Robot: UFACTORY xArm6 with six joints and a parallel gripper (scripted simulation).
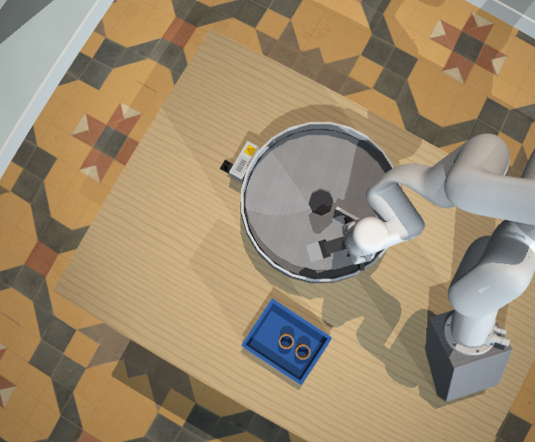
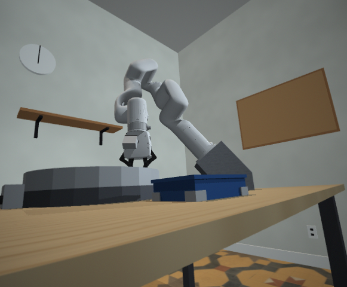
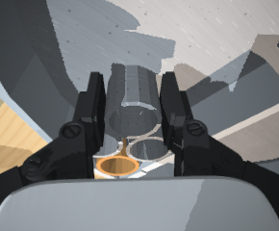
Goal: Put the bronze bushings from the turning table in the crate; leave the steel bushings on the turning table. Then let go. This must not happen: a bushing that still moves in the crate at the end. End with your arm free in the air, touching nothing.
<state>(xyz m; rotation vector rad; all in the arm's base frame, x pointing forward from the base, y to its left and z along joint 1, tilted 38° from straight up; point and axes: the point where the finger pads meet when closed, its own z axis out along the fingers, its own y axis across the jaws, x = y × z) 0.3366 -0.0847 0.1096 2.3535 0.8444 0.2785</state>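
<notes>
Now: hand 120 mm short of the turning table, 90 mm to the left of it and 40 mm above it. Round my hand: blue crate (80 mm ahead, 290 mm to the left, 70 mm below).
</notes>
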